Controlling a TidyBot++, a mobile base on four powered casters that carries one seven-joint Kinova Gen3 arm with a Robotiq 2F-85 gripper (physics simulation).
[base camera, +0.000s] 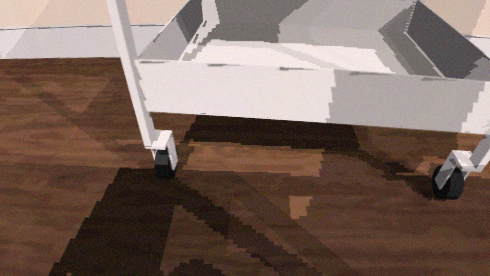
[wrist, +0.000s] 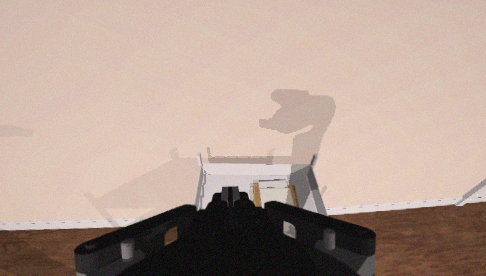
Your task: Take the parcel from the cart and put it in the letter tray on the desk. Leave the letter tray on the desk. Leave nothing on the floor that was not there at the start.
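Places are measured from the arm's base along level axes (x right, y ahead, z up), in millimetres.
Where they show: gripper, fingertip midpoint: [wrist: 230, 197].
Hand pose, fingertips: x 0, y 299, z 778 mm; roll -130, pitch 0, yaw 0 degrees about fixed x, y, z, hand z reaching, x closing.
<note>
After its pixels a point has its place.
The white cart [base camera: 235, 90] @(y 390, x -14, z -229 mm) [wrist: 240, 169] @(y 715, x 44, z 300 mm) stands against the wall. The base camera view shows its lower tray, a post and two casters; the wrist view shows part of its top tray. My gripper [wrist: 230, 197] @(y 299, x 0, z 778 mm) is shut with nothing between the fingers. It is seen in front of the top tray and hides the near part of it. The parcel does not show in either view. The desk and the letter tray cannot be made out in either view.
A pale flat thing with orange-brown strips [wrist: 294, 195] @(y 601, x 240, z 276 mm) along its sides lies in the cart's top tray. Black casters [base camera: 165, 162] @(y 394, x -117, z -354 mm) [base camera: 448, 181] @(y 375, x 288, z -357 mm) stand on the brown floor [base camera: 75, 130] @(y 511, x -331, z -397 mm) [wrist: 425, 235] @(y 638, x 1312, z -397 mm). The beige wall [wrist: 150, 75] @(y 841, x -249, z 640 mm) carries the arm's shadow. A pale slanted bar [wrist: 472, 192] @(y 833, x 1734, z -224 mm) shows at the right edge.
</note>
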